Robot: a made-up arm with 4 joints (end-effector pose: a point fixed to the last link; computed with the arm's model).
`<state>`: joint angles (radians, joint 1 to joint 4).
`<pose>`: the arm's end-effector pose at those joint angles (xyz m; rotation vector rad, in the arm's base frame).
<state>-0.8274 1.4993 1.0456 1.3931</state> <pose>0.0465 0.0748 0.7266 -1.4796 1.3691 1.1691</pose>
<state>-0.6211 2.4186 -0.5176 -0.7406</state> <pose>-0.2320 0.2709 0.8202 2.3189 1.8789 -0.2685</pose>
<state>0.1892 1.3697 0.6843 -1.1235</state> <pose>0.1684 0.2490 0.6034 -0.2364 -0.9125 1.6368</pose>
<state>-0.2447 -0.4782 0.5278 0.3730</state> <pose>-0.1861 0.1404 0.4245 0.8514 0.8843 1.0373</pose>
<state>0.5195 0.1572 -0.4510 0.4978</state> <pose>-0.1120 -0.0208 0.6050 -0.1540 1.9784 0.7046</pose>
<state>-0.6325 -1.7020 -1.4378 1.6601</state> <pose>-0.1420 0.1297 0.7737 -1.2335 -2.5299 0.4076</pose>
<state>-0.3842 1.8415 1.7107 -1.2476</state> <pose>0.0339 0.3847 0.6300 0.1633 -1.0186 2.3371</pose>
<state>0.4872 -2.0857 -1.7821 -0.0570</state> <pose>-0.0717 0.0336 0.7134 -0.3694 -2.6303 -0.5376</pose>
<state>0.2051 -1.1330 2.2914 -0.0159</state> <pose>-0.0038 0.3570 0.5695 1.9520 -0.7897 -0.0714</pose>
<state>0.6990 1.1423 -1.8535 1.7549</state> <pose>-0.1805 0.1773 0.7077 -0.5398 1.5905 -0.9059</pose>
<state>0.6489 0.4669 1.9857 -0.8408</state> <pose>-0.0611 0.3387 0.4627 1.6383 -0.0864 0.5996</pose>
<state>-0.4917 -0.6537 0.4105 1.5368</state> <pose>-0.2545 0.0886 0.5124 1.2905 1.7372 1.4770</pose>
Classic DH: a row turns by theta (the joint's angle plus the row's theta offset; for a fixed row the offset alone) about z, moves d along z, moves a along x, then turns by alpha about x. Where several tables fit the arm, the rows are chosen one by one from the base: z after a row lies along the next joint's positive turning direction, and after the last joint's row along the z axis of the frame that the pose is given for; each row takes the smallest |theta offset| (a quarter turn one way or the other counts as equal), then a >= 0, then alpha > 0; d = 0 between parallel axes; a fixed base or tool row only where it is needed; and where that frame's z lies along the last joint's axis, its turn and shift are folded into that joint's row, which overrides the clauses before.
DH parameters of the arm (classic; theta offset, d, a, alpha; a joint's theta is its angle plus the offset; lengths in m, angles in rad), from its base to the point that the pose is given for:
base (fixed): 0 0.59 -0.09 -1.5708
joint 1: -0.4095 0.2312 0.0251 2.3331
joint 2: 1.2796 0.0461 -0.0424 1.8629
joint 3: 0.7654 0.0203 0 1.5708
joint 4: -0.7253 -0.1163 -0.0699 -1.1663
tool (fixed): -2.3829 -0.111 0 0

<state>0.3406 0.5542 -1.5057 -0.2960</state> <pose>0.0108 0.0692 0.7625 -1.8111 0.8662 0.3427</pose>
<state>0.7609 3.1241 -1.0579 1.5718</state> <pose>0.0142 0.0497 0.6812 -1.1151 0.1884 0.5548</pose>
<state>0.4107 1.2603 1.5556 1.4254</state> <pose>0.0012 0.1005 0.4373 0.0251 -1.5916 -2.2817</pose>
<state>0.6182 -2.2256 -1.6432 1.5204</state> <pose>0.0653 0.0983 0.6471 -0.5192 -1.0995 0.5991</pose>
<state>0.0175 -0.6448 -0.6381 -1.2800</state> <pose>-0.0577 -0.0248 0.5692 -0.7572 0.5054 0.5750</pose>
